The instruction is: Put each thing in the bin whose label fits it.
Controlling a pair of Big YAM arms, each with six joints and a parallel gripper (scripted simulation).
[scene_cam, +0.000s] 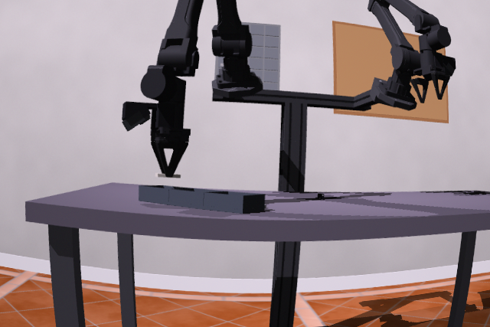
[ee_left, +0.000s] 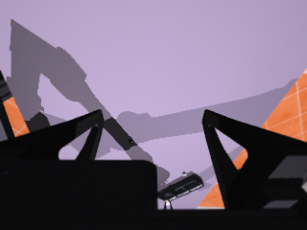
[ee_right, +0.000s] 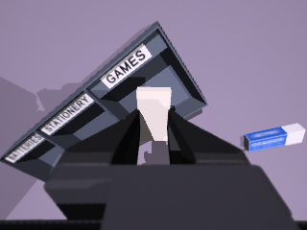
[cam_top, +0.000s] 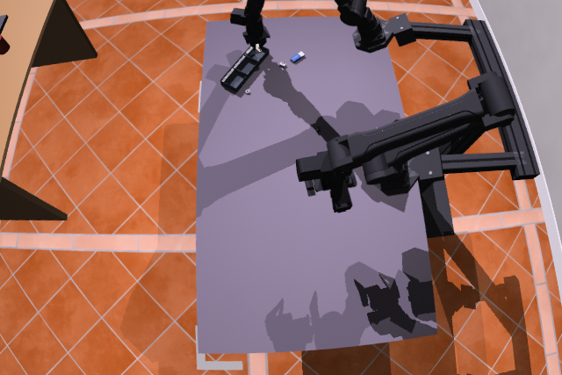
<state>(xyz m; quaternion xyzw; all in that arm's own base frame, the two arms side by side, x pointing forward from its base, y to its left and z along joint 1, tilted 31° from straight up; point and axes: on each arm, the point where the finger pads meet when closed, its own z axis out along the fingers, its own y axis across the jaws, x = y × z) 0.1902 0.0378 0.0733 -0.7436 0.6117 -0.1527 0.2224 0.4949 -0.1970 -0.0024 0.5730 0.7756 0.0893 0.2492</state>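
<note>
Right now my right hand is 10 mm above the white card. Also, from my right hand: bin row: 70 mm to the left, 50 mm below, 50 mm ahead.
</note>
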